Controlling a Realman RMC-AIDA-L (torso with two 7-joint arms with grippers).
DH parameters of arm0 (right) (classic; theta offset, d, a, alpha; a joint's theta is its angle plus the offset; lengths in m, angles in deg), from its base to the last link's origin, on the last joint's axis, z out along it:
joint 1: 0 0.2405 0 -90
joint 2: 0 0 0 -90
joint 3: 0 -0.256 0 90
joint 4: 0 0 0 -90
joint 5: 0 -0.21 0 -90
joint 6: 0 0 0 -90
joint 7: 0 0.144 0 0
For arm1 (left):
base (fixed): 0 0 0 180
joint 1: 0 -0.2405 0 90
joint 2: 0 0 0 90
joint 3: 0 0.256 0 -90
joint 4: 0 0 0 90
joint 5: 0 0.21 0 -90
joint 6: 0 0 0 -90
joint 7: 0 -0.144 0 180
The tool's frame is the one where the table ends.
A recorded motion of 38 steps. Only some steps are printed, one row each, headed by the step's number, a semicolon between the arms.
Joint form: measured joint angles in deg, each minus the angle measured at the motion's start. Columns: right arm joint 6, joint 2, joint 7, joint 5, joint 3, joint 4, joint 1; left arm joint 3, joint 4, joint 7, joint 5, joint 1, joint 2, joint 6.
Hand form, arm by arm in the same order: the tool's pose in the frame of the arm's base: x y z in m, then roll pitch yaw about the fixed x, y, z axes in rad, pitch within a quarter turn. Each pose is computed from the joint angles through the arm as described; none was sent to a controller.
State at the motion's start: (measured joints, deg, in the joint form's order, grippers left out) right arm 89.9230 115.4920 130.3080 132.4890 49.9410 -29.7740 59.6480; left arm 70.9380 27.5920 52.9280 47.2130 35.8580 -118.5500 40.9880
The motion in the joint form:
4: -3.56 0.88 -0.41 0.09 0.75 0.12 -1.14; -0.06 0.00 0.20 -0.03 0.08 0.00 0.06
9: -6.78 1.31 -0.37 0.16 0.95 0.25 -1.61; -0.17 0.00 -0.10 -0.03 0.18 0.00 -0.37
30: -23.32 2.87 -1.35 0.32 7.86 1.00 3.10; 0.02 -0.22 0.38 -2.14 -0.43 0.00 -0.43
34: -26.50 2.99 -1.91 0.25 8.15 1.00 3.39; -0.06 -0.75 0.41 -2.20 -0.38 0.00 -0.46
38: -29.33 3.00 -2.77 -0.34 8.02 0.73 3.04; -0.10 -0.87 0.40 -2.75 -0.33 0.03 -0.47
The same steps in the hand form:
4: 0.1430 0.3972 -0.0390 3.0734 0.0160 -0.8561; -0.2355 0.4375 -0.0013 -2.1918 -0.7984 0.1862
9: 0.1471 0.4016 -0.0428 3.1099 0.0446 -0.8669; -0.2360 0.4383 -0.0009 -2.1849 -0.7927 0.1851
30: 0.1194 0.4369 -0.0617 -2.9494 0.1065 -0.7063; -0.2410 0.4365 0.0010 -2.1816 -0.8305 0.2100
34: 0.1171 0.4443 -0.0611 -2.9058 0.1345 -0.6822; -0.2432 0.4358 -0.0002 -2.1877 -0.8316 0.2229
38: 0.1177 0.4512 -0.0583 -2.8680 0.1726 -0.6662; -0.2434 0.4362 0.0006 -2.1844 -0.8401 0.2247

